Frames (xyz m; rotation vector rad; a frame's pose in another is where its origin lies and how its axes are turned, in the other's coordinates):
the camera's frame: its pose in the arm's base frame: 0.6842 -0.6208 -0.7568 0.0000 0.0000 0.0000
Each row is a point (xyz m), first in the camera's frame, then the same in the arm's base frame.
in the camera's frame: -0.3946 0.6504 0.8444
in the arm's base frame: 0.2896 0.0296 0.0876
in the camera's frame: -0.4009 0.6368 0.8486
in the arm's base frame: 0.2833 0.0160 0.0918
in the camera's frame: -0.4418 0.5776 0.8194
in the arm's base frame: 0.2424 -0.0432 0.0626
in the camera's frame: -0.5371 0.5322 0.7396
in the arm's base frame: 0.1471 -0.0886 -0.0172
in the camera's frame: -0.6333 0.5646 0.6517
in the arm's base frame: 0.0509 -0.0562 -0.1051
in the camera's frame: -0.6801 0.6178 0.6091
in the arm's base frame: 0.0041 -0.0030 -0.1477
